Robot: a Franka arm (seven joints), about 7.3 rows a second.
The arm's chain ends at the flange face. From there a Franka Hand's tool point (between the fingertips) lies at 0.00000 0.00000 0.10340 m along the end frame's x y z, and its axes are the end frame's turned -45 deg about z.
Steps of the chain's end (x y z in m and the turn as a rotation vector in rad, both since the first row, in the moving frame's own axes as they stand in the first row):
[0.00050, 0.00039, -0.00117, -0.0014, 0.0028, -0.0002]
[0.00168, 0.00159, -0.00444, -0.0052, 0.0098, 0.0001]
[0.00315, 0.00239, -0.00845, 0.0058, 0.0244, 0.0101]
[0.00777, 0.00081, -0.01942, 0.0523, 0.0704, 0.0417]
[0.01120, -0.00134, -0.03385, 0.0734, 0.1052, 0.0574]
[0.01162, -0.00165, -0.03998, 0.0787, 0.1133, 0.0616]
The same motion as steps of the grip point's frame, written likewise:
[0.00018, 0.00094, -0.00117, -0.0030, 0.0010, -0.0002]
[0.00040, 0.00341, -0.00445, -0.0106, 0.0033, 0.0001]
[0.00274, 0.00529, -0.00848, -0.0132, 0.0214, 0.0101]
[0.01385, 0.00758, -0.01982, -0.0128, 0.0868, 0.0417]
[0.02182, 0.00966, -0.03470, -0.0225, 0.1263, 0.0574]
[0.02329, 0.01000, -0.04096, -0.0245, 0.1358, 0.0616]

